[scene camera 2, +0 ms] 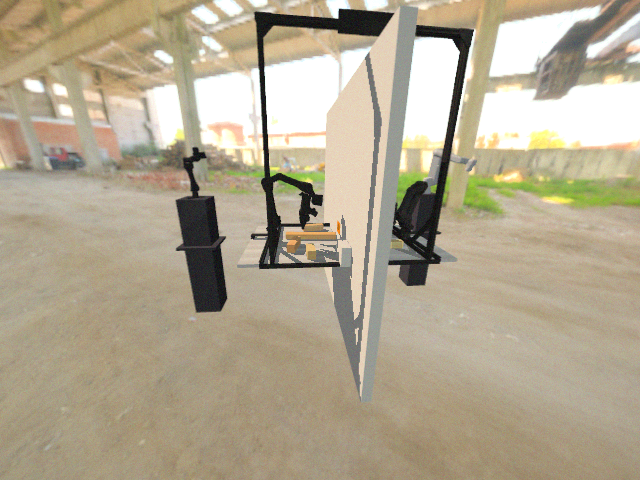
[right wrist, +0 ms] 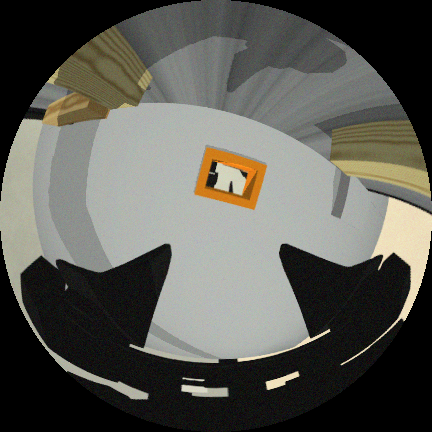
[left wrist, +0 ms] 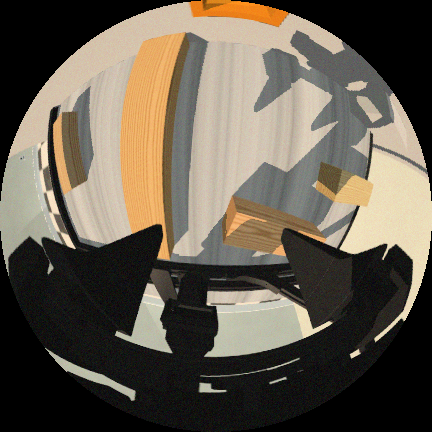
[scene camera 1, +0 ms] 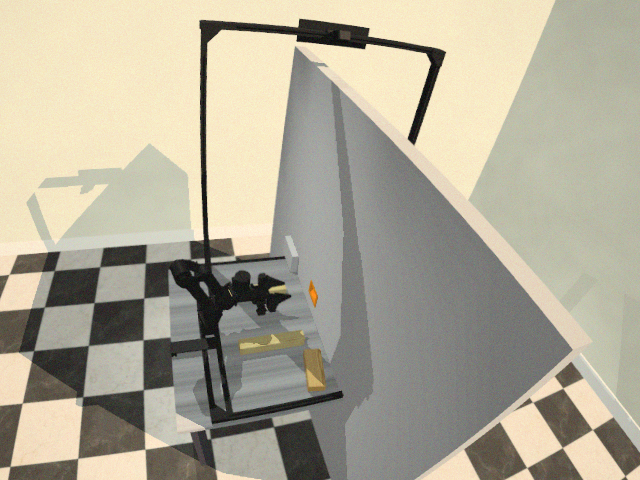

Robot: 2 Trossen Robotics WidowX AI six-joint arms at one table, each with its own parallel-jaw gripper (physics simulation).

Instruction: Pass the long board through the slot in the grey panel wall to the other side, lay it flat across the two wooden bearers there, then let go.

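Note:
The long board lies flat on the table on the left arm's side of the grey panel wall. My left gripper is open and empty above that table, close to the board's near end in the left wrist view. The orange-framed slot has no board in it. Across the wall, one bearer and another bearer lie apart, the second partly hidden by my open, empty right gripper, which faces the wall.
Beside the board are a brown block, a pale block and, on its other side, another block. A wooden block lies near the wall on the right arm's side. A pale upright bracket stands at the wall.

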